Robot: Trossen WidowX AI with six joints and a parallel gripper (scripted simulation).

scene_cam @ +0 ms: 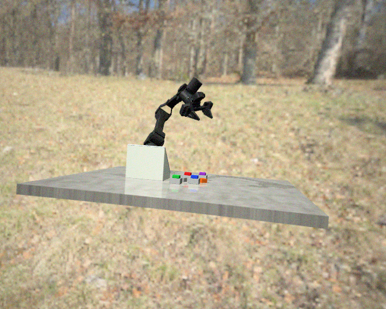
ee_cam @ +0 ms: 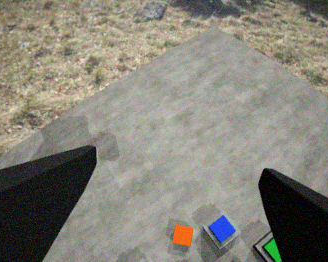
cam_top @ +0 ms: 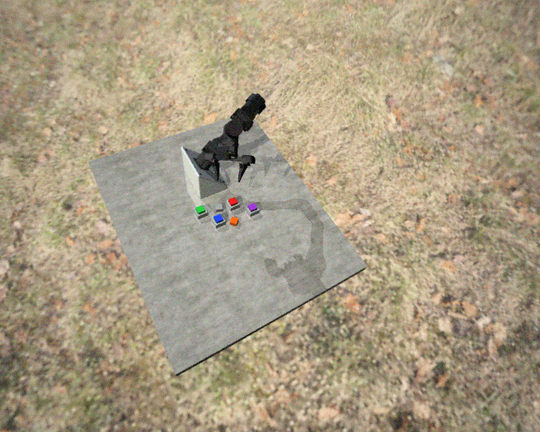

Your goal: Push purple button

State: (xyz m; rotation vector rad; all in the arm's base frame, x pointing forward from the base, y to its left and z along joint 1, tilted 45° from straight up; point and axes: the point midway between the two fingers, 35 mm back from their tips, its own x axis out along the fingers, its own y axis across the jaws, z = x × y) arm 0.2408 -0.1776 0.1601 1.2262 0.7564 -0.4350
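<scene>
Right now the purple button is 1 cm behind my gripper tip, 14 cm to the left of it and 28 cm below it. Also, from my gripper tip: orange block: 3 cm to the left, 31 cm below; then blue button: 3 cm behind, 3 cm to the right, 28 cm below; then red button: 8 cm behind, 8 cm to the left, 28 cm below.
</scene>
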